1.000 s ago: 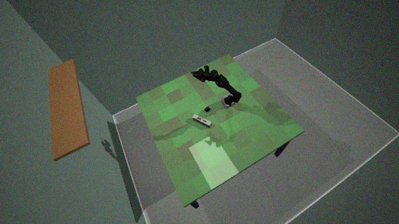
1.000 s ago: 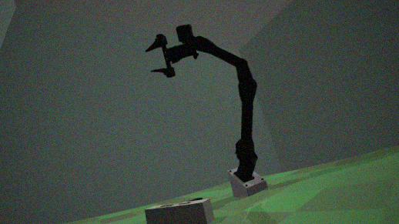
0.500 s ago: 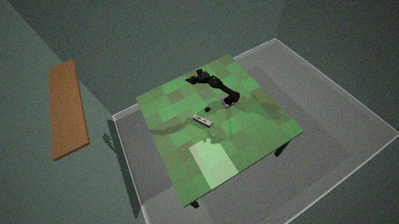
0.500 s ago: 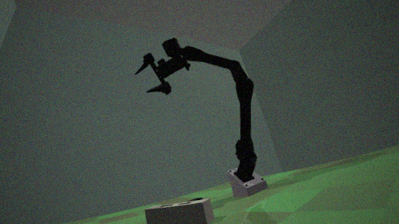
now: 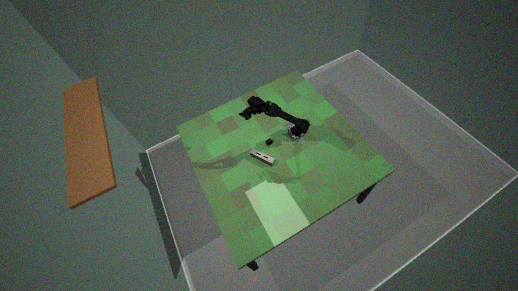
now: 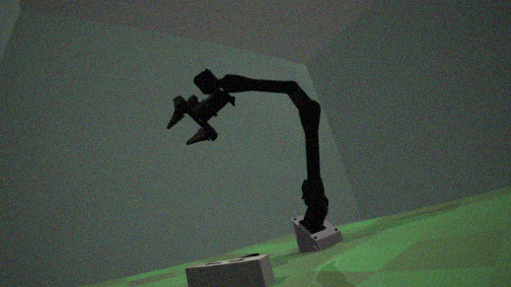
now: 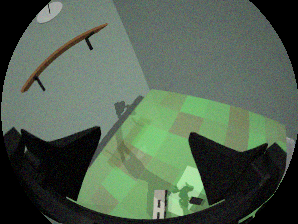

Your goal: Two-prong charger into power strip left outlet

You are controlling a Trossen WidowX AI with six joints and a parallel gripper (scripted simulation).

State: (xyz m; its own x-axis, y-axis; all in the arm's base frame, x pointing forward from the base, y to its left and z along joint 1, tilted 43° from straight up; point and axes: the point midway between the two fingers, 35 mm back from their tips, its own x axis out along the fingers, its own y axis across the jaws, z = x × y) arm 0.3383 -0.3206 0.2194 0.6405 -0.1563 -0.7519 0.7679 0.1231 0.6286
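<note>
My gripper tip is now 12 cm past the dark charger, 7 cm to the right of it and 42 cm above it.
</note>
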